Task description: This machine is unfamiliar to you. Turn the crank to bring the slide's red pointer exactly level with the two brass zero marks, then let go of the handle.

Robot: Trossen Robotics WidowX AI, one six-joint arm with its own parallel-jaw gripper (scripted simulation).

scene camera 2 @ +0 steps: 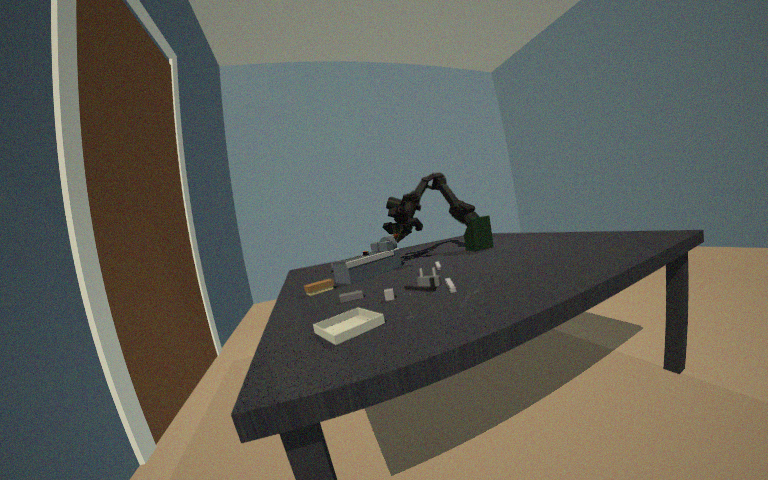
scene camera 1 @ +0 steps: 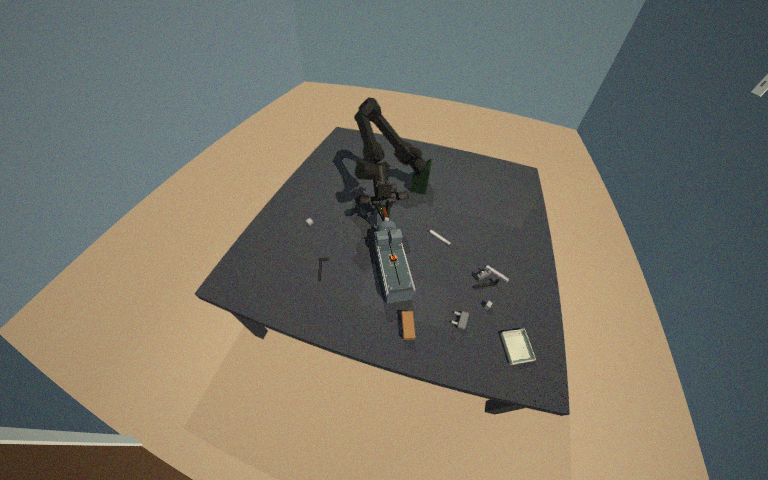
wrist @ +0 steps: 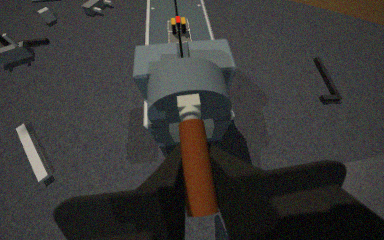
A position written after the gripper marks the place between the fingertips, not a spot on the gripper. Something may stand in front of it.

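The gripper (scene camera 1: 385, 220) appears in scene camera 2 (scene camera 2: 395, 242) and in the wrist view (wrist: 192, 147) as well. The scene also contains an orange crank handle (wrist: 200, 195), together with a white tray (scene camera 2: 338, 329) that scene camera 1 shows too (scene camera 1: 517, 346).
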